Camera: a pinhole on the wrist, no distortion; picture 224 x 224 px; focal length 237.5 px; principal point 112.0 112.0 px. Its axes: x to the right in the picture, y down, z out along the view. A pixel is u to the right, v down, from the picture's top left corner.
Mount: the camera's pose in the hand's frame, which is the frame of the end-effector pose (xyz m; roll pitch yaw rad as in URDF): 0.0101 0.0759 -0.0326 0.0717 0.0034 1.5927
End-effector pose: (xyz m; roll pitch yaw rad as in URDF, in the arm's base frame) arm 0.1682 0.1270 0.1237 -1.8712 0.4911 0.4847
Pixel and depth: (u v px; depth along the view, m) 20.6 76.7 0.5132
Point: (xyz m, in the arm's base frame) 0.0283 0.6048 0.0388
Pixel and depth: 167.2 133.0 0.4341
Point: -0.1067 0.3575 -0.1317
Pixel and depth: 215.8 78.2 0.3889
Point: -0.0264 0.3199 -0.2197
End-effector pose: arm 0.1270 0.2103 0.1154 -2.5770 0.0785 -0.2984
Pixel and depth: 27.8 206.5 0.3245
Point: 0.0783 0.4292 -0.1091
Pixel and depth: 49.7 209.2 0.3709
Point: 0.0590 0.4465 -0.1572
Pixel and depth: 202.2 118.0 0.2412
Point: 0.1163 0.1811 -0.1513
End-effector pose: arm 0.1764 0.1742 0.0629 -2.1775 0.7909 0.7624
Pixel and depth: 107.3 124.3 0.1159
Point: 0.1088 0.1461 -0.0222
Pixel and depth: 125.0 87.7 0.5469
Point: -0.2115 0.2952 -0.2787
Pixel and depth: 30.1 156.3 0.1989
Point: 0.0253 0.2156 -0.0011
